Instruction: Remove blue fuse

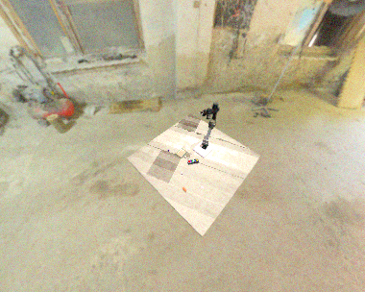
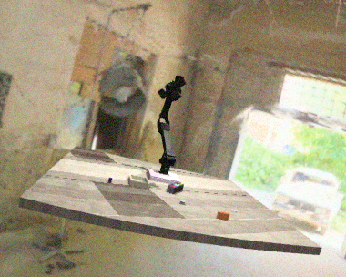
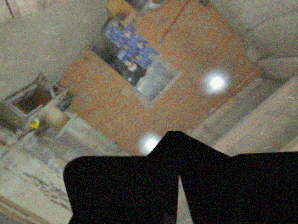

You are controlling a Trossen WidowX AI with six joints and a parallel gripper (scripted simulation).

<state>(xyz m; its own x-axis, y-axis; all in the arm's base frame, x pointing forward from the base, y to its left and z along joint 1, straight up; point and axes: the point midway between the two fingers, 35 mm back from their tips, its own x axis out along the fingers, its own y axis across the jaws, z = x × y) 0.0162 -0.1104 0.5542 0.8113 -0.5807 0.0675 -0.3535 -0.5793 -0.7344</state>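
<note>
The blue fuse lies 210 mm ahead of my gripper tip, 150 mm to the left of it and 560 mm below it. Also, from my gripper tip: yellow fuse (200 mm ahead, 170 mm to the left, 560 mm below); then green fuse (240 mm ahead, 130 mm to the left, 560 mm below); then white fuse (230 mm ahead, 140 mm to the left, 560 mm below).
</note>
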